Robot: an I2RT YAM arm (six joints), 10 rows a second.
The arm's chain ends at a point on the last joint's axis. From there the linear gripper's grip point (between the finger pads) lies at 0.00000 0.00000 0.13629 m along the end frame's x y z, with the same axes.
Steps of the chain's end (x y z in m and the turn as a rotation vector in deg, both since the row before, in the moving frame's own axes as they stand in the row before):
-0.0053, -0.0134, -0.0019, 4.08, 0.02, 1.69
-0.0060, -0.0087, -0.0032, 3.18, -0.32, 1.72
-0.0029, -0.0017, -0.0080, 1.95, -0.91, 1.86
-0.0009, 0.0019, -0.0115, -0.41, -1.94, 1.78
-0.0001, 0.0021, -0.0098, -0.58, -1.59, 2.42
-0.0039, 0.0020, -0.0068, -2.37, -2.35, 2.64
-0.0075, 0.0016, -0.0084, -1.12, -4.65, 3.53
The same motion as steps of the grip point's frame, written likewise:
-0.0051, -0.0231, -0.0022, 4.08, 0.02, 1.69
-0.0066, -0.0163, -0.0034, 3.18, -0.32, 1.72
-0.0050, -0.0064, -0.0081, 1.95, -0.91, 1.86
-0.0055, 0.0028, -0.0116, -0.41, -1.94, 1.78
-0.0039, 0.0034, -0.0099, -0.58, -1.59, 2.42
-0.0096, 0.0075, -0.0070, -2.37, -2.35, 2.64
-0.0186, 0.0039, -0.0089, -1.12, -4.65, 3.53

